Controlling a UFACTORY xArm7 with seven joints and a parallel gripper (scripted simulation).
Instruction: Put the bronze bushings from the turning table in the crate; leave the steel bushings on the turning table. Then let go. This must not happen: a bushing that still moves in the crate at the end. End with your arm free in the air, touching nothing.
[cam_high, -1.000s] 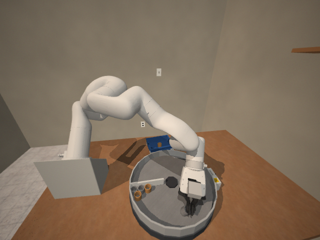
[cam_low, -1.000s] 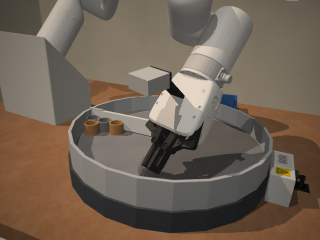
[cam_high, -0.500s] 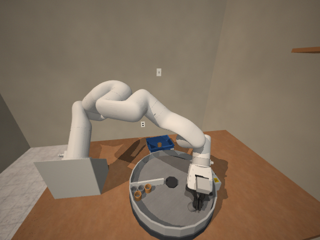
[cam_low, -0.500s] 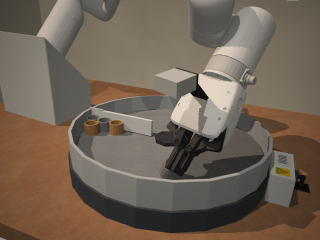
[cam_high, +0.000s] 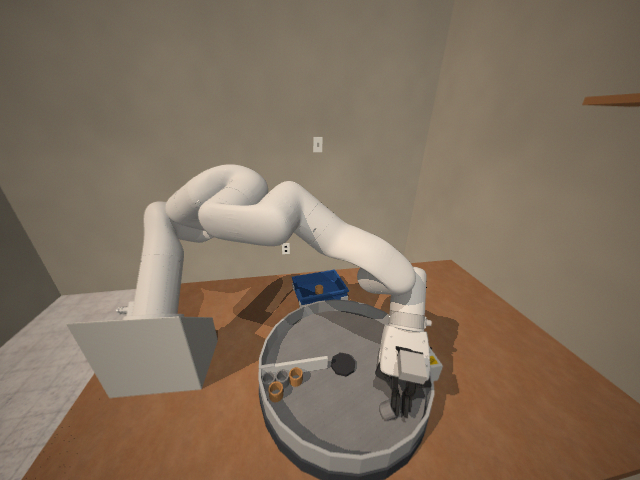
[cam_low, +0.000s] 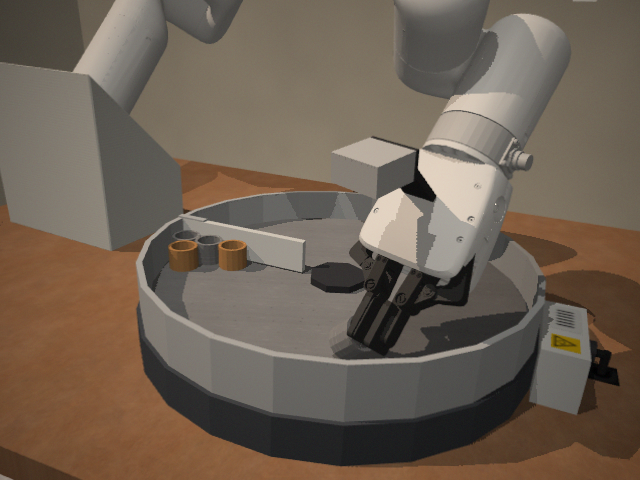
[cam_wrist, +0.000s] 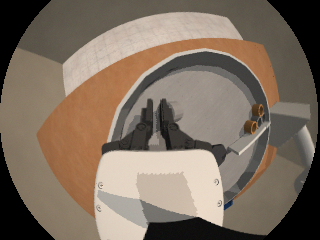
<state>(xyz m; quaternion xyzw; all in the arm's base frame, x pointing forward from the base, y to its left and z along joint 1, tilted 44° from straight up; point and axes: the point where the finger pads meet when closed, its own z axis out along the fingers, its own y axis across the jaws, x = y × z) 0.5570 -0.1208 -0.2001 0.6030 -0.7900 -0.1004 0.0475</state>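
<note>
My gripper is now 90 mm past the turning table, 130 mm to the right of it and 40 mm above it. Round my hand: blue crate: 110 mm behind, 490 mm to the left, 70 mm below.
</note>
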